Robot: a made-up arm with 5 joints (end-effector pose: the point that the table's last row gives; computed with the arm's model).
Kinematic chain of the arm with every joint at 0, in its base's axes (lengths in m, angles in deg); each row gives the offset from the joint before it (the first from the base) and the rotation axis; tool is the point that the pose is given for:
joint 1: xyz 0 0 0.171 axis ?
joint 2: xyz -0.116 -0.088 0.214 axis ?
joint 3: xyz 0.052 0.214 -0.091 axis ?
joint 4: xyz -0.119 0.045 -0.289 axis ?
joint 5: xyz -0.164 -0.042 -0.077 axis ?
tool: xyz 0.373 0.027 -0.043
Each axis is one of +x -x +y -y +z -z.
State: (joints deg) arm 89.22 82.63 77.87 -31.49 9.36
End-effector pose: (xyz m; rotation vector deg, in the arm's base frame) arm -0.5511 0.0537 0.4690 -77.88 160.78 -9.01
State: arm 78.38 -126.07 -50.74 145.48 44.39
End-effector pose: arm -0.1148 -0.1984 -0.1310 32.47 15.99 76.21
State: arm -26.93 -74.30 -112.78 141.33 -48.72
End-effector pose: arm -0.5217 0.2892 0.5158 98.23 44.35 113.93
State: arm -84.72 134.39 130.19 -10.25 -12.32
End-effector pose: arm 0.2412 -0.4817 -0.0699 -27.90 -10.95 -123.51
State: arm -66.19 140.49 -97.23 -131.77 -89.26
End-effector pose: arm -0.0414 -0.1636 1.0283 56.39 -95.52 86.61
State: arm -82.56 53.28 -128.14 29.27 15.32
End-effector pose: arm 0.3169 -0.0472 0.5558 -36.62 -165.75 -34.98
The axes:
joint 1: -y
joint 2: +x
joint 3: -y
joint 4: -z
joint 5: -y

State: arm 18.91 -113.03 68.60 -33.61 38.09
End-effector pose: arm 0.1085 -0.3424 0.1663 -101.90 -36.48 110.85
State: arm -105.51 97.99 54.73 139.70 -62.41
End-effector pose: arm 0.4387 0.4576 -0.4277 -31.83 9.41 110.36
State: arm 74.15 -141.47 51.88 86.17 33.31
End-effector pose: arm -0.3821 -0.3486 0.2955 81.30 125.49 13.86
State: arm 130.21 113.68 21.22 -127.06 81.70
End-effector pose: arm -0.2688 -0.0660 -0.2195 -9.96 17.86 -59.00
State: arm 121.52 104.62 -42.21 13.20 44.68
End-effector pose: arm -0.3226 0.0458 -0.2029 61.58 -81.98 89.59
